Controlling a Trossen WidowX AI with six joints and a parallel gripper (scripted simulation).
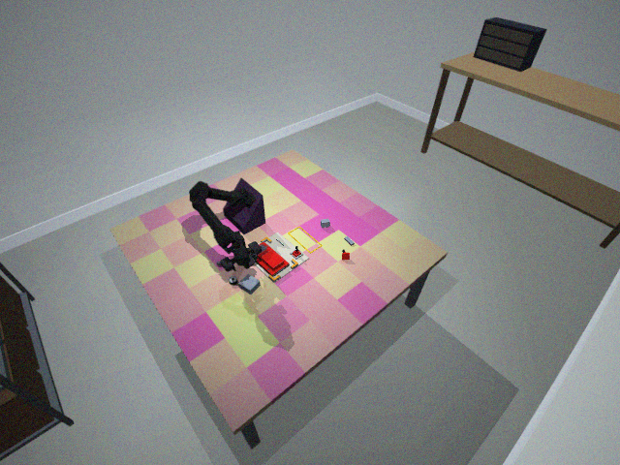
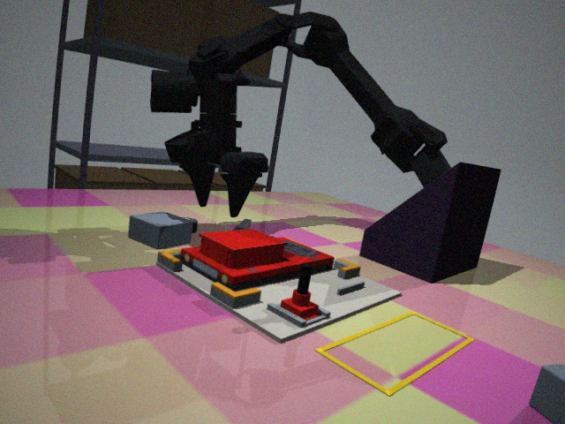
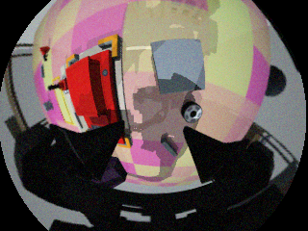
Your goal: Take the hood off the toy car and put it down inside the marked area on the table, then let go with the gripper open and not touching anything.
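My gripper tip is 10 mm short of the grey fixture plate, 170 mm to the right of it and 40 mm above it.
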